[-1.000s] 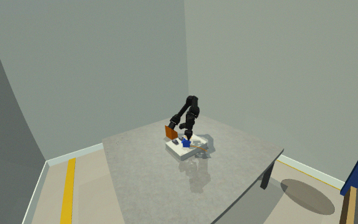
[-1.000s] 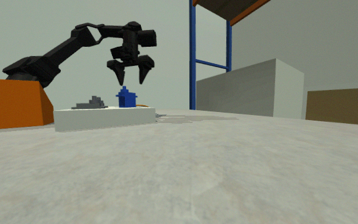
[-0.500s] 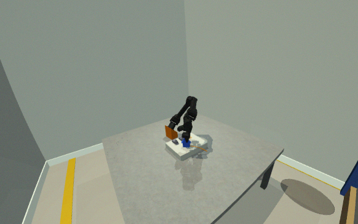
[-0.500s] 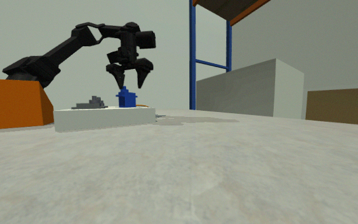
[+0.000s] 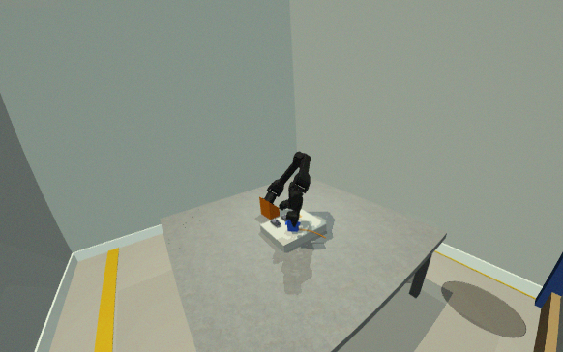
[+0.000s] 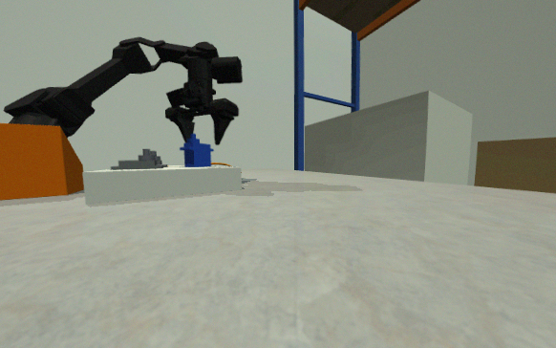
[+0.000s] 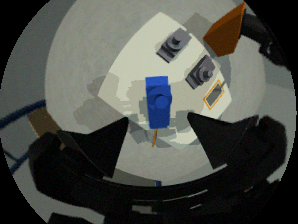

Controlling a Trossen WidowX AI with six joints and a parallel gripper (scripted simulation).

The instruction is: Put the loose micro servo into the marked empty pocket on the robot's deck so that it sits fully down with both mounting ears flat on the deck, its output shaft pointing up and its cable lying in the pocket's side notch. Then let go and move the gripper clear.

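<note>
My gripper tip is now 80 mm above the white deck, 20 mm to the right of it and 10 mm past it.
</note>
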